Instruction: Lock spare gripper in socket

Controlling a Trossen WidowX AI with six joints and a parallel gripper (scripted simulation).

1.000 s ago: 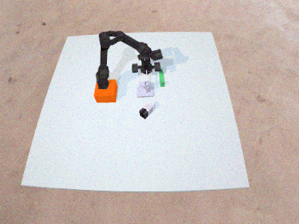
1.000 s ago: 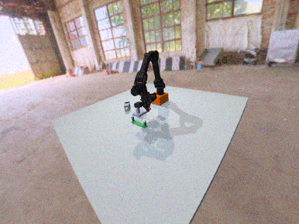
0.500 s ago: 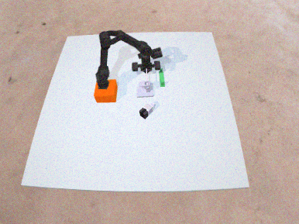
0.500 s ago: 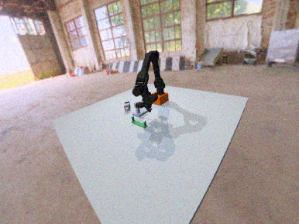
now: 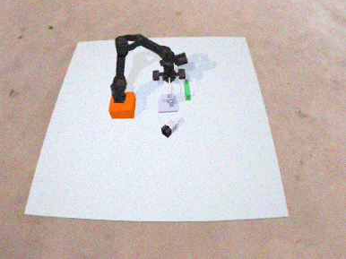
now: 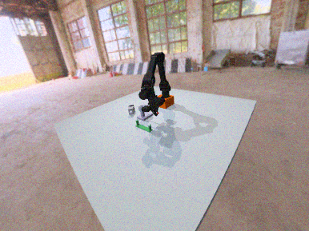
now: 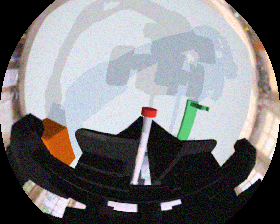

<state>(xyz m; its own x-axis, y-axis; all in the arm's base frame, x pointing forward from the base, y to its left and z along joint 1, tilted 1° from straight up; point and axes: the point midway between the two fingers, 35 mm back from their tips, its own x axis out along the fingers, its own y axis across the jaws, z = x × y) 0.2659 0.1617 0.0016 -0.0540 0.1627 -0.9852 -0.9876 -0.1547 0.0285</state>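
My gripper tip is now 110 mm short of the green bar, 30 mm above it and 20 mm to the left of it. Round my gripper tip: spare gripper 290 mm to the right, 40 mm ahead, 30 mm below; mount 140 mm to the right, 10 mm ahead.
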